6 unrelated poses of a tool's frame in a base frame.
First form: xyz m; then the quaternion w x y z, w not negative.
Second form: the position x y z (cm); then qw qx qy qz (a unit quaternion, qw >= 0). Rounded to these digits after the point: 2 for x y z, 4 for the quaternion.
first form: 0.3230, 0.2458, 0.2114, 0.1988, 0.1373, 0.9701, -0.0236
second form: 32.30, 24.58, 21.14, 0.1988, 0.1373, 0.9701, -0.0236
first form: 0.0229, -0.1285, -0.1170, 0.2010, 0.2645, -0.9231, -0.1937
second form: 2.29, -12.85, -11.70, 0.2010, 0.2645, -0.9231, -0.1937
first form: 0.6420, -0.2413, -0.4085, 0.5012, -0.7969, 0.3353, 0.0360
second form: 64.20, -24.13, -40.85, 0.5012, -0.7969, 0.3353, 0.0360
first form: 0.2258, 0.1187, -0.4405, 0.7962, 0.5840, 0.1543, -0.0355
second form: 22.58, 11.87, -44.05, 0.7962, 0.5840, 0.1543, -0.0355
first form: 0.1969, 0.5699, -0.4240, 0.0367, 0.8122, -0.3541, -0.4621
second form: 19.69, 56.99, -42.40, 0.0367, 0.8122, -0.3541, -0.4621
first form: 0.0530, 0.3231, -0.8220, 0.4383, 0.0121, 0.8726, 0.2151
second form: 5.30, 32.31, -82.20, 0.4383, 0.0121, 0.8726, 0.2151
